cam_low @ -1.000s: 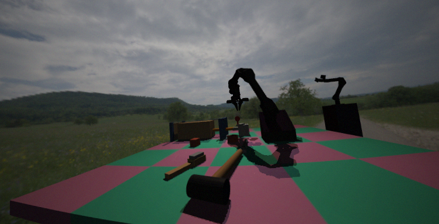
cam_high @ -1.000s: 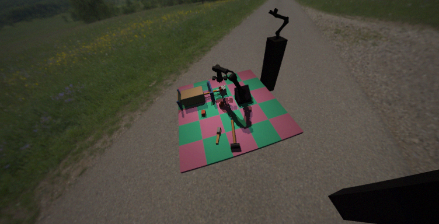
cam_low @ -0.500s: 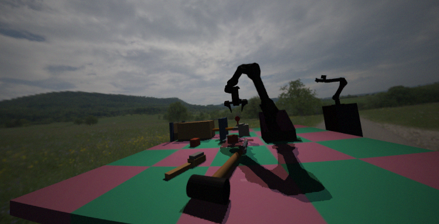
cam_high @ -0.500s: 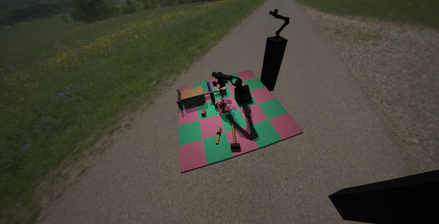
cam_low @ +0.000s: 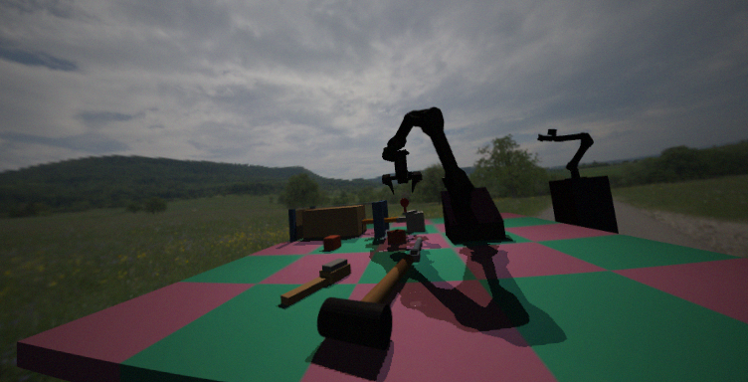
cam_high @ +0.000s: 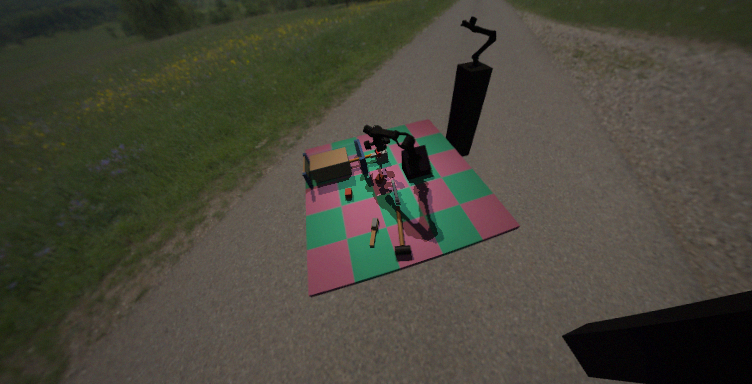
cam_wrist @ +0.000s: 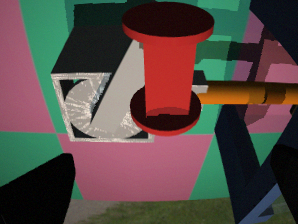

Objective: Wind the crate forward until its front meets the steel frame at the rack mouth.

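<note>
My gripper tip is now 60 mm above the red knob and 20 mm to the right of it. From my gripper tip the other things lie so: grey winch 160 mm below, 80 mm to the right, 60 mm behind; frame 120 mm ahead, 80 mm below, 70 mm to the right; winch handle 90 mm below, 20 mm to the right, 20 mm behind.
</note>
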